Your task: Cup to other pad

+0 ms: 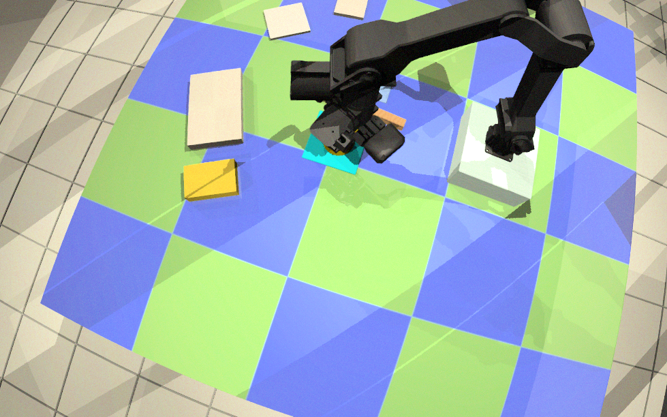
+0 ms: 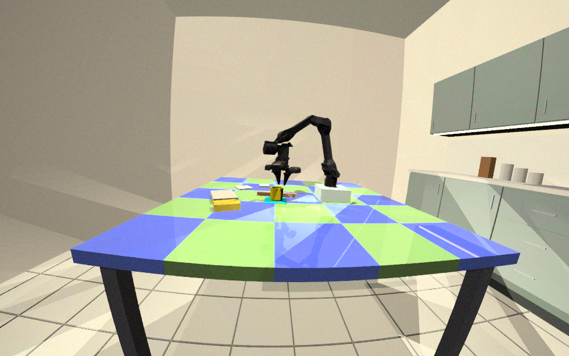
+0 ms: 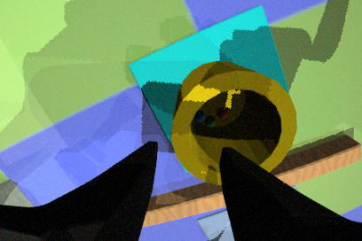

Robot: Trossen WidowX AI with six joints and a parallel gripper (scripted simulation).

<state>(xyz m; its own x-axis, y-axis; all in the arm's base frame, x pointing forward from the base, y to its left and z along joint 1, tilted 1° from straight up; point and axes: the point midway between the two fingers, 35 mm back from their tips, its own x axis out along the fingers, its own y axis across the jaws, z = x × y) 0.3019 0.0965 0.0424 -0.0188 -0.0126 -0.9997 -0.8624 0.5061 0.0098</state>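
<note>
Now: the yellow cup 2 cm ahead of my gripper tip, 1 cm to the right of it and 5 cm below it. Also, from my gripper tip: wooden bar 2 cm ahead, 11 cm to the right, 9 cm below; then pale blue pad 1 cm ahead, 20 cm to the right, 10 cm below; then cyan pad 3 cm ahead, 1 cm to the right, 10 cm below.
</note>
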